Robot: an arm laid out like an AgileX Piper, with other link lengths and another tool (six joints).
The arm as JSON. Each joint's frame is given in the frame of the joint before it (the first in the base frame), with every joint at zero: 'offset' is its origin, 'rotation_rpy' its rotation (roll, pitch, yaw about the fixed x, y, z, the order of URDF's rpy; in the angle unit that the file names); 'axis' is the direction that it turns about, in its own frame. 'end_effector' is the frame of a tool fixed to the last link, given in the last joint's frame.
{
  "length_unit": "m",
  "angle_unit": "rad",
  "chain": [
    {
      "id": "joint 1",
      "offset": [
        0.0,
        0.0,
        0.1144
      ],
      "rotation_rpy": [
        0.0,
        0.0,
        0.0
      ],
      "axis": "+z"
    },
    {
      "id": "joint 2",
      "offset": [
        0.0,
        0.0,
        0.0
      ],
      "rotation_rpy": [
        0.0,
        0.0,
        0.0
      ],
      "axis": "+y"
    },
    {
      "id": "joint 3",
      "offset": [
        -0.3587,
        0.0,
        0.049
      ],
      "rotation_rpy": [
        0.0,
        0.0,
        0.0
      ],
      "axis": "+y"
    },
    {
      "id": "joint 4",
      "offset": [
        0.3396,
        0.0,
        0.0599
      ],
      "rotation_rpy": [
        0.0,
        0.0,
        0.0
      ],
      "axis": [
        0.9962,
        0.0,
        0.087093
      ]
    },
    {
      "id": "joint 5",
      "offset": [
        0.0,
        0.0,
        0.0
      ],
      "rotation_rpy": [
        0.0,
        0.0,
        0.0
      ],
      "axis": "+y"
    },
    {
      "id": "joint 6",
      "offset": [
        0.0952,
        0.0,
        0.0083
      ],
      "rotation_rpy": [
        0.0,
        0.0,
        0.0
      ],
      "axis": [
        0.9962,
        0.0,
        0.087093
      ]
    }
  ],
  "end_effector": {
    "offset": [
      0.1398,
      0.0,
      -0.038
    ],
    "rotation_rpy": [
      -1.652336,
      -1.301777,
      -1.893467
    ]
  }
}
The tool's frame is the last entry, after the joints.
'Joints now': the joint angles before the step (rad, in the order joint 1, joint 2, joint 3, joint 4, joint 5, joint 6). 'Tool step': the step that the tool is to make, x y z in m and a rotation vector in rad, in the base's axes. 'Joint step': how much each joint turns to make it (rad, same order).
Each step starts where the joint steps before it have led.
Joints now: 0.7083 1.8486 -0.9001 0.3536 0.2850 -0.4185
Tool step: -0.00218 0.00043 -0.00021 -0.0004 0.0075 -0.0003
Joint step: 0.0018 -0.0001 0.0000 0.0042 0.0063 0.0004
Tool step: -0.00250 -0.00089 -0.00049 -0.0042 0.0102 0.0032
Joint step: 0.0000 0.0001 0.0000 0.0023 0.0114 -0.0026
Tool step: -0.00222 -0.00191 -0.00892 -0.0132 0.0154 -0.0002
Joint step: 0.0000 0.0203 0.0000 -0.0002 0.0000 0.0004
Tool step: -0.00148 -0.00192 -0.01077 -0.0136 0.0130 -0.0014
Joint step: 0.0000 0.0251 0.0000 0.0003 -0.0068 -0.0004
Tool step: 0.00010 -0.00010 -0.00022 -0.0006 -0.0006 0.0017
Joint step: 0.0000 0.0005 0.0000 0.0000 -0.0004 -0.0020
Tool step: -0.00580 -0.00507 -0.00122 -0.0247 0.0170 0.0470
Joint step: 0.0000 0.0000 0.0000 -0.0066 0.0352 -0.0369
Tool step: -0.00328 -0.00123 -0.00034 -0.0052 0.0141 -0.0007
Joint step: 0.0000 0.0000 0.0000 -0.0002 0.0145 0.0042
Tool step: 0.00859 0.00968 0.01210 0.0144 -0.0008 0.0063
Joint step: -0.0022 -0.0024 -0.0439 0.0001 0.0387 0.0000
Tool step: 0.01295 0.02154 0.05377 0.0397 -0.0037 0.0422
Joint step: 0.0001 -0.0543 -0.1107 -0.0099 0.1451 0.0001
